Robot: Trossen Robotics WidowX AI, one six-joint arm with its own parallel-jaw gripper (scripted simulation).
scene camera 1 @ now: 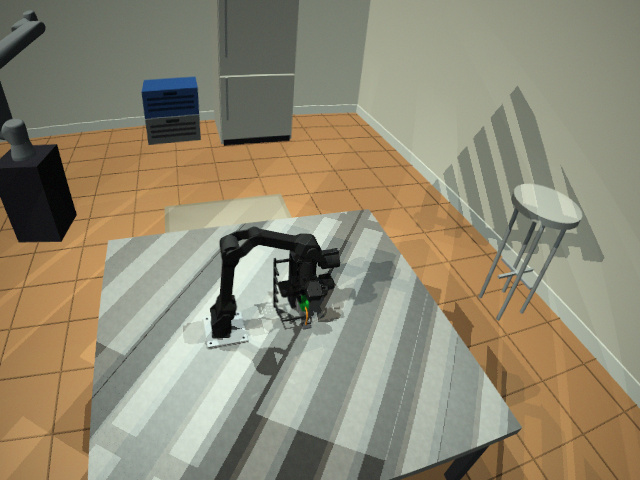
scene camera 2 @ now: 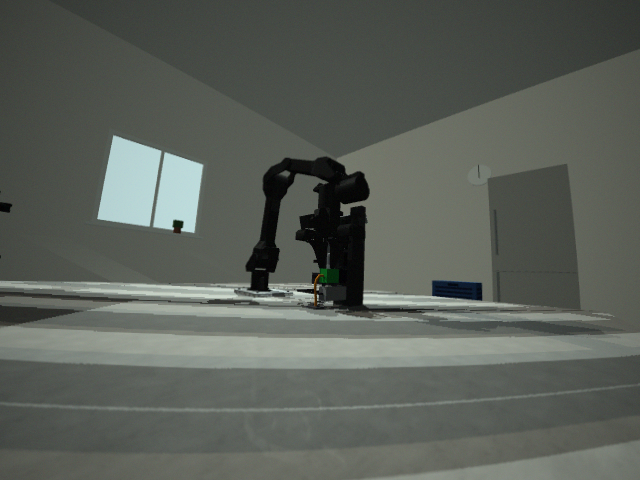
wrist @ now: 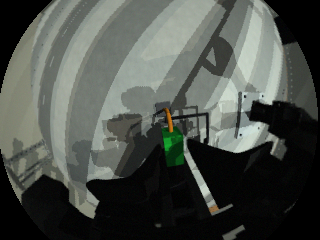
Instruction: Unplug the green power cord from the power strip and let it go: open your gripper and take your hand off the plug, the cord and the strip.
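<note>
Scene camera 1 shows my gripper [scene camera 1: 304, 302]. In scene camera 2, the gripper [scene camera 2: 326, 268] is visible as well. The wrist view shows a green plug [wrist: 173, 143] and my gripper [wrist: 174, 144].
</note>
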